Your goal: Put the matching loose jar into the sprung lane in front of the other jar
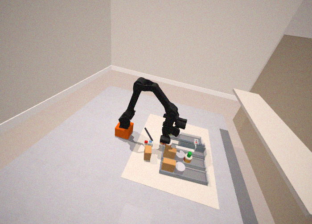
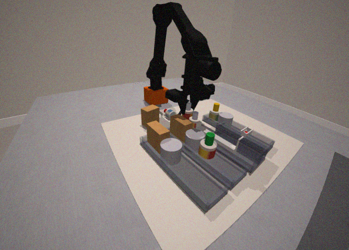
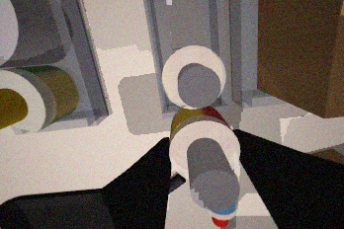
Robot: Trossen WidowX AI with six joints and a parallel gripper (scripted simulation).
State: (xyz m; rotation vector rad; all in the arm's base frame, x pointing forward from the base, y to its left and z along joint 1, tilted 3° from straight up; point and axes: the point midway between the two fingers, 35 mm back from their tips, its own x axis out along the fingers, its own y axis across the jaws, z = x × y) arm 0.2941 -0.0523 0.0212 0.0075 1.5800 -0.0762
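Right now my gripper tip is 120 mm to the right of the yellow-capped jar, 50 mm short of it and 10 mm above it. The rest, counted from my gripper tip: narrow lane: 190 mm ahead, 40 mm below, 10 mm to the left; then brown box: 110 mm to the right, 90 mm behind, 20 mm below; then dark stick: 110 mm behind, 80 mm to the left, 50 mm below.
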